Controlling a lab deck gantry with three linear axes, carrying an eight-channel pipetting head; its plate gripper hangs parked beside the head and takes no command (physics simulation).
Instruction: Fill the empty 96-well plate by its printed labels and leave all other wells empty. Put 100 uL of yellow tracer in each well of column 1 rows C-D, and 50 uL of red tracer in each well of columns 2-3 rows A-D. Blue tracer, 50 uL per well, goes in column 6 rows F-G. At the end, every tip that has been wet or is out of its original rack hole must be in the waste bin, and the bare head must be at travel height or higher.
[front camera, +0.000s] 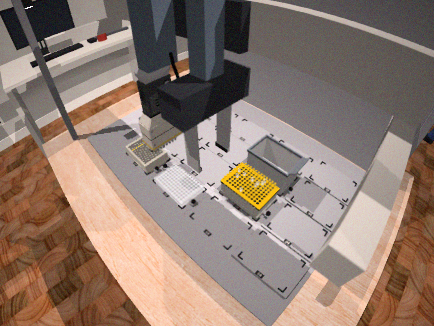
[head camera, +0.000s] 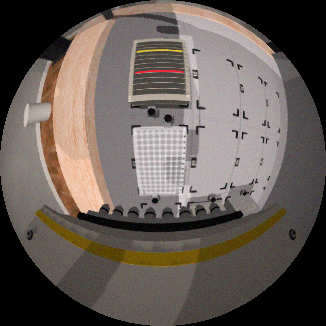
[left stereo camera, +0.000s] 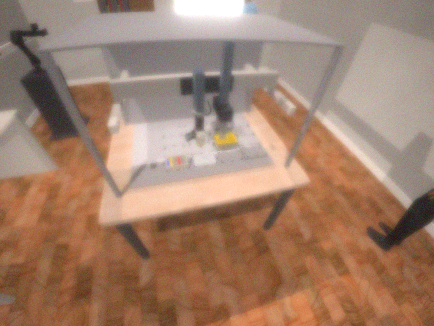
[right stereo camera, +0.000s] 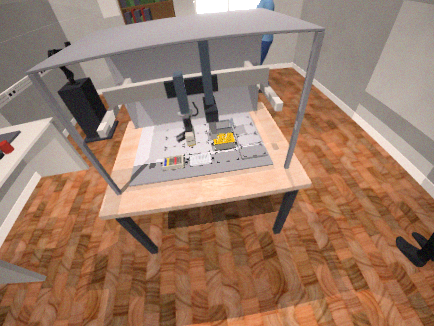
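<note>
The pipetting head (front camera: 159, 131) (head camera: 160, 237) (right stereo camera: 190, 139) hangs above the deck behind the plate; no tips can be made out on its nozzles. The parked gripper (front camera: 208, 158) hangs beside it, its two fingers apart and empty. The white 96-well plate (front camera: 179, 185) (head camera: 160, 160) (left stereo camera: 204, 159) (right stereo camera: 200, 159) lies flat; no colour can be made out in its wells, and a shadow crosses part of it. The reagent trough (front camera: 148, 162) (head camera: 160, 99) (right stereo camera: 173, 166) shows yellow and red strips, with blue in the stereo views. The yellow tip rack (front camera: 250, 185) (left stereo camera: 225, 140) (right stereo camera: 224, 141) holds several whitish tips.
The grey waste bin (front camera: 285, 155) stands behind the tip rack; its floor is partly hidden. Small black knobs (head camera: 151, 112) (head camera: 168, 118) stand between trough and plate. A pale gantry beam (front camera: 367, 210) runs along the right side. Corner marks outline deck slots.
</note>
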